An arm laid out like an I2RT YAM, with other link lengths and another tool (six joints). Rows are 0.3 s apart.
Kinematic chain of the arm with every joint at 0, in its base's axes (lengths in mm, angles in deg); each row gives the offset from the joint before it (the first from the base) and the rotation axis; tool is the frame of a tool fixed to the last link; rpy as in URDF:
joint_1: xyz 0 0 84.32 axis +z
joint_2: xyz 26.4 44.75 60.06 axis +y
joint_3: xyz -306.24 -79.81 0 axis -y
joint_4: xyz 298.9 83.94 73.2 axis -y
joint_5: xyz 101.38 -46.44 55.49 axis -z
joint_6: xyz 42.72 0 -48.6 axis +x
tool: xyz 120 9 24 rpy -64.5 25.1 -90
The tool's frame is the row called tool.
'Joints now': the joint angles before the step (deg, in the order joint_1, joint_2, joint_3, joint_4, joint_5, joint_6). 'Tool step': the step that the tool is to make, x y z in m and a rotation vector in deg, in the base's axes. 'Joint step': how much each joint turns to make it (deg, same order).
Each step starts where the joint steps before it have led.
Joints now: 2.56 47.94 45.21 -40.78 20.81 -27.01
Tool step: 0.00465 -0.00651 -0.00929 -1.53 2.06 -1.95
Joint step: 0.00 2.50 0.34 -0.10 2.40 0.38
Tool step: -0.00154 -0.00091 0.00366 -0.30 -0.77 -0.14
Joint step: 0.01 -0.78 -0.14 0.18 0.34 -0.14
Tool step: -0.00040 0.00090 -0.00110 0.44 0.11 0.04
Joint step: 0.02 0.00 -0.05 -0.18 -0.33 0.33
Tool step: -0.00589 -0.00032 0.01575 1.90 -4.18 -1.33
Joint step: 0.01 -3.23 -0.43 0.54 -0.20 2.35
